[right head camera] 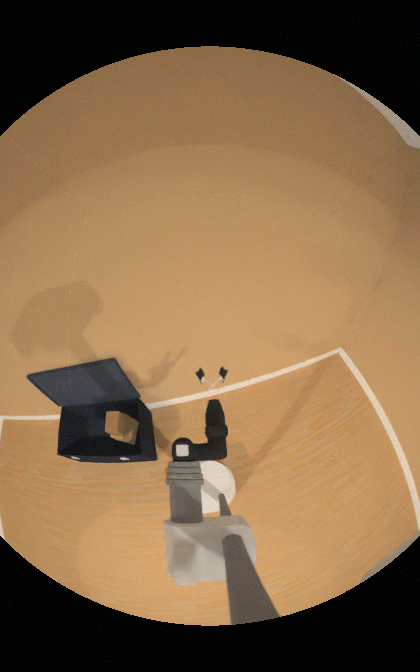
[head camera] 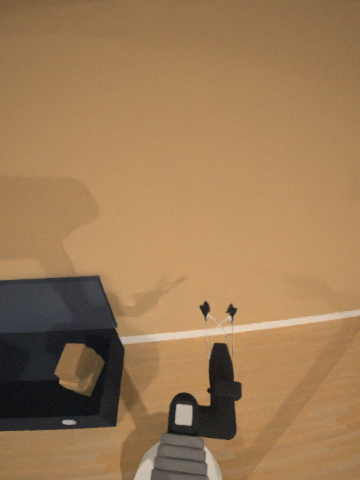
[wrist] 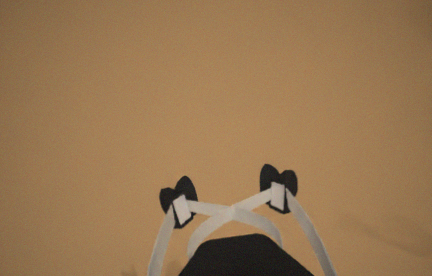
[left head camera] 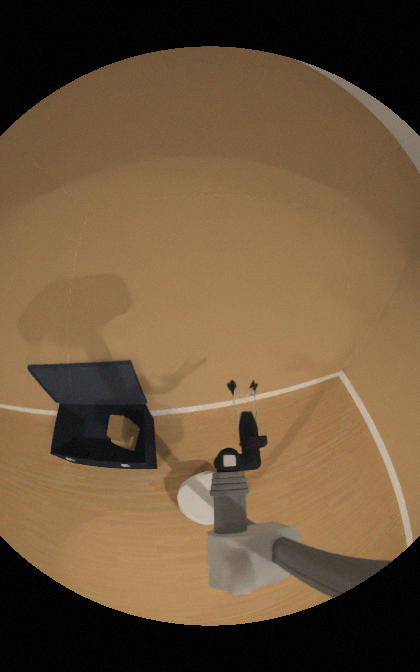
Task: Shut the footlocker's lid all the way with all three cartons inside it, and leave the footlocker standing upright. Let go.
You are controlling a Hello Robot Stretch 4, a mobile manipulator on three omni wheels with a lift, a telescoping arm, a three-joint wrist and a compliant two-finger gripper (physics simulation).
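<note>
The dark blue footlocker [head camera: 111, 382] [left head camera: 151, 440] [right head camera: 147, 435] stands upright on the floor, left of my gripper, in the three head views. Its lid [head camera: 50, 305] [left head camera: 90, 382] [right head camera: 87, 381] is open, raised at the wall side. Tan cartons [head camera: 79, 367] [left head camera: 122, 431] [right head camera: 121, 426] sit inside at the right end, bunched together; I cannot tell how many. My gripper [head camera: 218, 310] [left head camera: 243, 386] [right head camera: 212, 374] [wrist: 227, 185] is open and empty, to the right of the footlocker and apart from it. The footlocker does not show in the wrist view.
A tan wall [head camera: 200, 150] [left head camera: 215, 250] [right head camera: 215, 250] [wrist: 215, 100] rises behind the footlocker and in front of my gripper. A white baseboard [head camera: 280, 324] [left head camera: 295, 389] [right head camera: 280, 370] runs along its foot, and a corner of the room is at the right. Wooden floor [head camera: 310, 400] [left head camera: 320, 475] [right head camera: 320, 450] lies between the footlocker and my base.
</note>
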